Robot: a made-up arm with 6 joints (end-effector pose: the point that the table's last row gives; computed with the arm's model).
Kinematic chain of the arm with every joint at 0, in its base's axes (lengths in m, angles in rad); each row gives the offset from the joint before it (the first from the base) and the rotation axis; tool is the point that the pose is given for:
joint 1: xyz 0 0 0.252 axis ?
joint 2: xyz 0 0 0 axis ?
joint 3: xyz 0 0 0.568 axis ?
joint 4: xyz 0 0 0 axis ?
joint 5: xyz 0.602 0 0 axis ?
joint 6: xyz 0 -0.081 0 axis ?
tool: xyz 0 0 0
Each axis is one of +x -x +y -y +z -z.
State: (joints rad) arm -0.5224 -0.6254 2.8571 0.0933 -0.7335 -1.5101
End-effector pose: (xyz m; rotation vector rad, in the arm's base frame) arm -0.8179 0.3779 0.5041 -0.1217 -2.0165 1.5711
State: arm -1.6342 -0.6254 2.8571 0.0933 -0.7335 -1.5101
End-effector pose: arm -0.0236 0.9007 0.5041 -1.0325 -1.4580 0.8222
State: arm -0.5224 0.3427 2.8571 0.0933 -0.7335 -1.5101
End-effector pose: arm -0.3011 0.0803 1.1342 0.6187 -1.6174 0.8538
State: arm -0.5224 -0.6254 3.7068 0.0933 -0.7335 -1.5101
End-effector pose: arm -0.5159 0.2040 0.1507 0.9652 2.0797 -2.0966
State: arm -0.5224 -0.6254 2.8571 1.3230 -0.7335 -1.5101
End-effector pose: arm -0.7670 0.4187 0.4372 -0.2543 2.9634 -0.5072
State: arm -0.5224 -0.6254 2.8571 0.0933 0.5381 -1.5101
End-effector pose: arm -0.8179 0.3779 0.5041 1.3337 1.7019 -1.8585
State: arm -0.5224 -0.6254 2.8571 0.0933 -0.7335 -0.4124
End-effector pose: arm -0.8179 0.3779 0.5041 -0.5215 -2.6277 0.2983
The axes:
joint 1: +z
joint 2: +y
joint 3: -y
joint 4: -x
joint 5: -y
joint 6: -x

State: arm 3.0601 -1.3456 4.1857 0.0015 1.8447 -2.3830
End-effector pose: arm 0.1201 0.0715 -0.0323 -0.5487 -1.9243 -0.8234
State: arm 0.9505 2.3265 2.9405 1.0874 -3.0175 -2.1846
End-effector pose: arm 0.5329 0.6812 0.2679 0.8150 0.2033 -2.0243
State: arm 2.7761 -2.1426 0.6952 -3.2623 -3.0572 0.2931
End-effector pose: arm 0.9566 -0.4522 0.1154 0.3877 2.6245 0.4543
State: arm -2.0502 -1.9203 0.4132 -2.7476 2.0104 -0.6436
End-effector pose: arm 0.4940 0.7881 0.5142 -1.1329 2.4745 -1.3944
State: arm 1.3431 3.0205 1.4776 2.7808 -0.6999 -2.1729
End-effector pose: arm -0.0481 0.1282 -0.9128 -1.2441 0.2770 1.2670
